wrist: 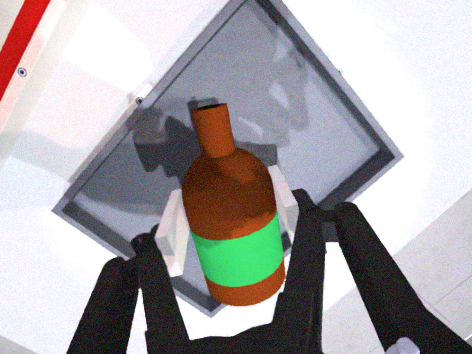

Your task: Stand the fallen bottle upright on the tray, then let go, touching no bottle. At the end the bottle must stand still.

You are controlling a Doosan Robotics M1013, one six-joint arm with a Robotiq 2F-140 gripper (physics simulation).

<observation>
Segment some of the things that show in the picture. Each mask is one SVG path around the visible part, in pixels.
The gripper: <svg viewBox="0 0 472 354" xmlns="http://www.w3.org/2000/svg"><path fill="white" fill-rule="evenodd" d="M472 346L426 309L355 203L348 201L340 202L334 206L334 210L322 210L320 206L314 204L306 190L300 188L291 191L278 166L273 165L269 166L268 170L273 183L275 201L290 238L292 249L283 292L278 293L271 323L253 326L233 336L207 336L190 340L167 272L168 269L171 277L182 275L190 231L182 202L181 189L171 192L160 224L154 225L150 233L139 234L131 240L136 256L126 261L121 256L114 257L103 265L66 354L126 354L140 288L147 330L144 332L147 354L324 354L322 352L325 254L327 254L326 243L339 244L385 354L472 354Z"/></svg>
A brown bottle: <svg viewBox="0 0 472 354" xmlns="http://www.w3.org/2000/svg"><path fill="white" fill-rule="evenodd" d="M219 103L192 110L202 155L190 165L182 183L182 202L210 294L222 304L233 307L247 307L268 300L284 284L286 269L270 173L263 162L254 154L235 147L227 103Z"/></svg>
</observation>
